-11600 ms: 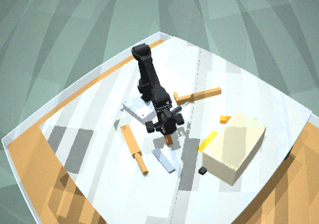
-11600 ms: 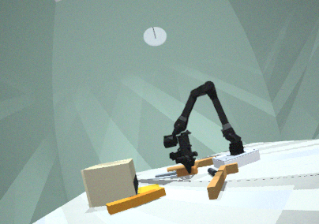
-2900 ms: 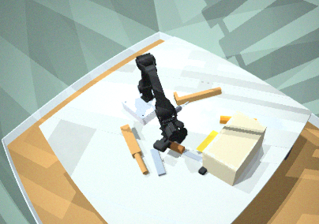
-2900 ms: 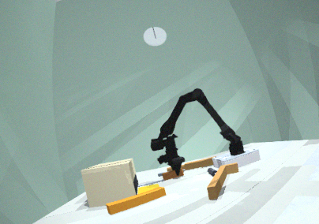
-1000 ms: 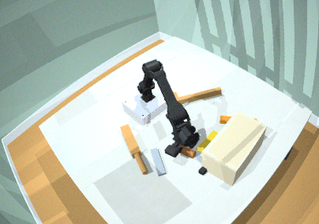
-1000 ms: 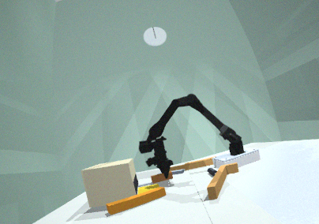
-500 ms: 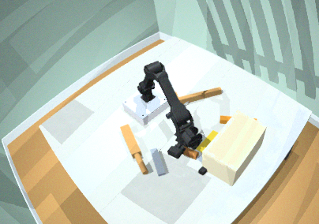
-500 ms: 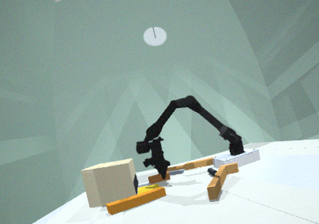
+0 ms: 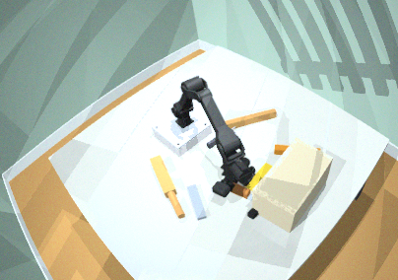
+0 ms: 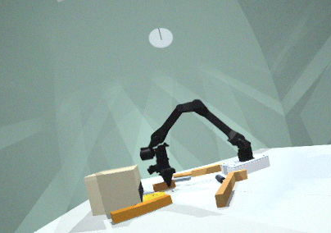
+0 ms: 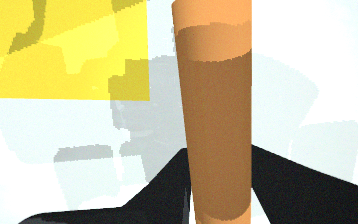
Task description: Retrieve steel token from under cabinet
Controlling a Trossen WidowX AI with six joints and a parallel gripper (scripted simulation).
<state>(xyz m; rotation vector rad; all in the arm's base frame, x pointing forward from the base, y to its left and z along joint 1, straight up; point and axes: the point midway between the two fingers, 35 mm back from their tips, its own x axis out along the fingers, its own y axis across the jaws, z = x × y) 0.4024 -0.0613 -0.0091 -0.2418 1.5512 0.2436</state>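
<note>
The grey flat bar lies 150 mm to the right of my gripper tip and 40 mm behind it. Round my gripper tip: orange paddle: 200 mm to the right, 160 mm behind, 10 mm above; then orange bar: 330 mm to the left, 60 mm ahead, 10 mm above.
</note>
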